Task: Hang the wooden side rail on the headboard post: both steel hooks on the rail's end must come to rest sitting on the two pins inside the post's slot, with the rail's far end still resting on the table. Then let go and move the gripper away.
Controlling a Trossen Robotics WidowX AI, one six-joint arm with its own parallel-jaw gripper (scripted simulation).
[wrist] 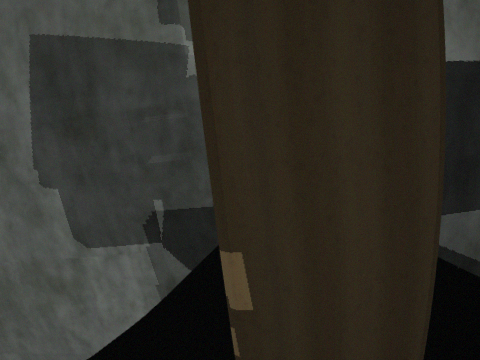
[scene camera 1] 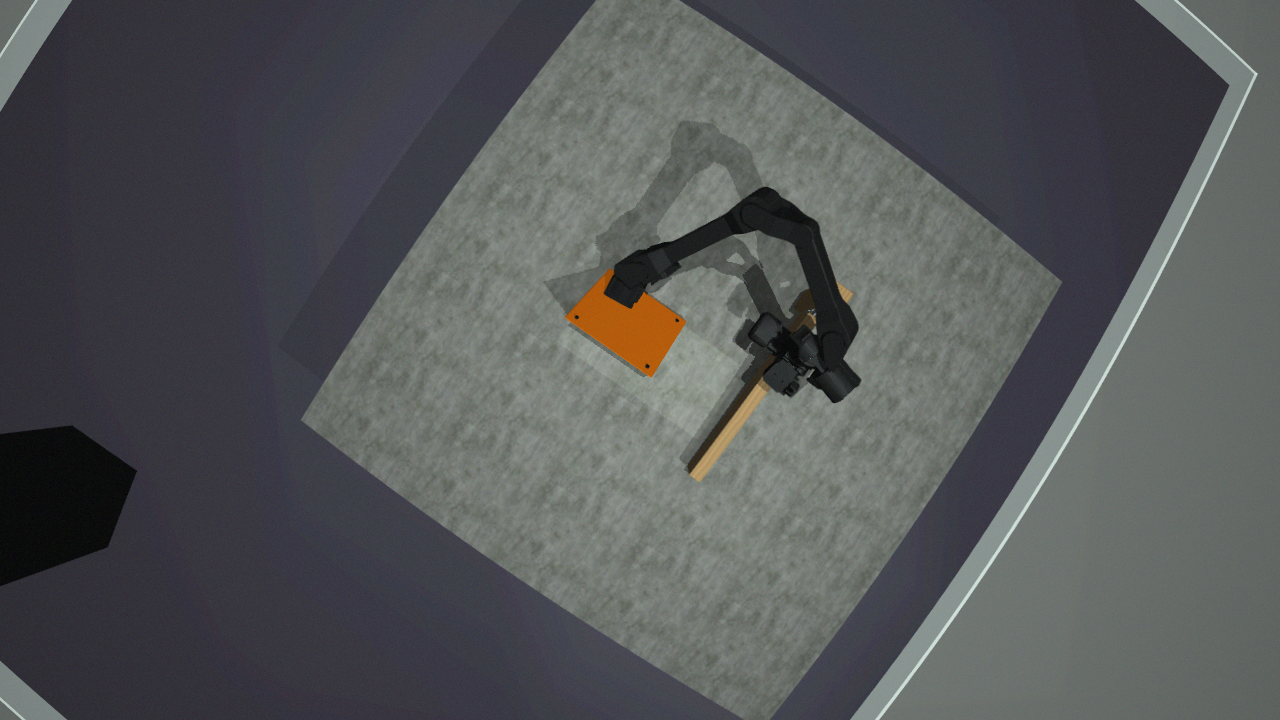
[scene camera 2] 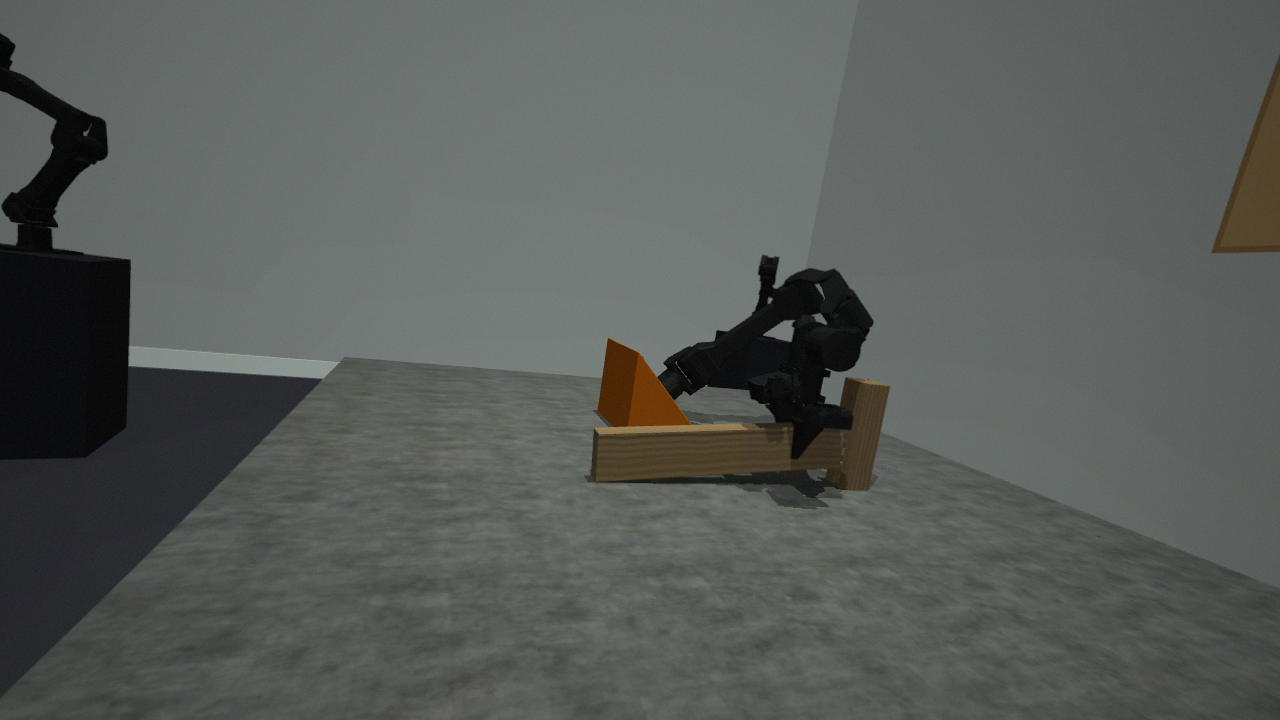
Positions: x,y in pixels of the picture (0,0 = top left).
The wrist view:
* my gripper: 297,244
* wooden side rail: 325,134
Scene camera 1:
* my gripper: 782,351
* wooden side rail: 755,391
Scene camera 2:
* my gripper: 788,455
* wooden side rail: 638,452
